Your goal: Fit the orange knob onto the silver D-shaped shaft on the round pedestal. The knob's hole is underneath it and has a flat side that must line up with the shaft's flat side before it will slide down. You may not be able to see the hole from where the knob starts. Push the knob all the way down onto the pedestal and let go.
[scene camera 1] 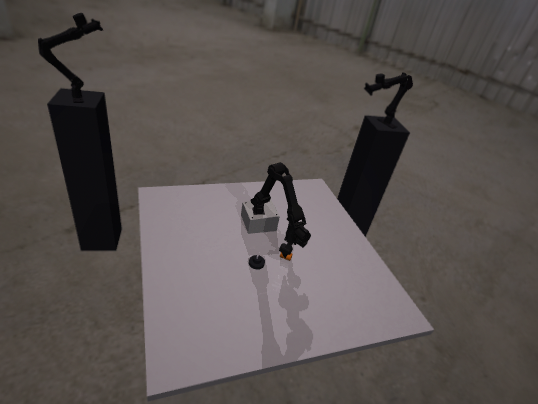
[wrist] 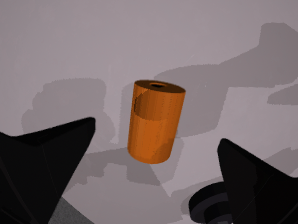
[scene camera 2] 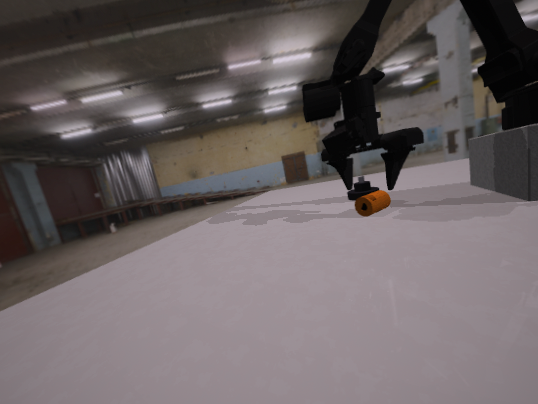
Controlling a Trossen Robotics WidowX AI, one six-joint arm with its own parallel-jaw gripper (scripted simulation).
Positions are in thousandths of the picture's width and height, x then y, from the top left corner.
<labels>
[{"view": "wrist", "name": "gripper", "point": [535,605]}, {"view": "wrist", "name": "orange knob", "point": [525,493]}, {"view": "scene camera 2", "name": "gripper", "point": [685,469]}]
</labels>
